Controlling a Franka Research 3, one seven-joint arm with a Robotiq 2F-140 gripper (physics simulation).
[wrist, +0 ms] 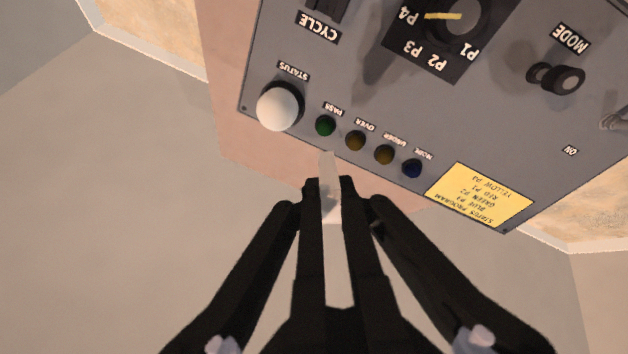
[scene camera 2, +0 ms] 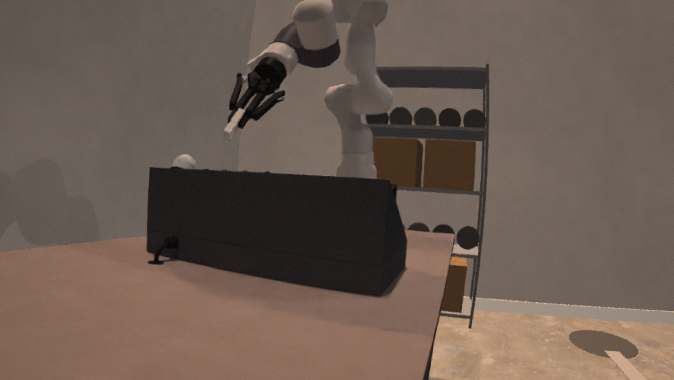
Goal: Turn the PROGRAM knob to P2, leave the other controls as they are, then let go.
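Observation:
The PROGRAM knob (wrist: 462, 17) is at the top of the wrist view, partly cut off. It is black with a grey cap, and its yellow line points at the P4 mark. The P1, P2 and P3 marks show beside it on its black plate (wrist: 453, 75). My gripper (scene camera 2: 230, 134) (wrist: 326, 165) is shut, its two pale fingertips together with nothing between them. It hangs in the air above the black control box (scene camera 2: 265, 225), apart from the knob. In scene camera 2 the box's back faces the camera and hides the knob.
The panel also bears a white STATUS dome (wrist: 277, 109) (scene camera 2: 184, 161), a green PASS lamp (wrist: 325, 125), a blue lamp (wrist: 412, 168), a black MODE knob (wrist: 564, 80), a CYCLE control (wrist: 329, 7) and a yellow label (wrist: 478, 194). A shelf rack (scene camera 2: 484, 150) stands behind the table (scene camera 2: 200, 325).

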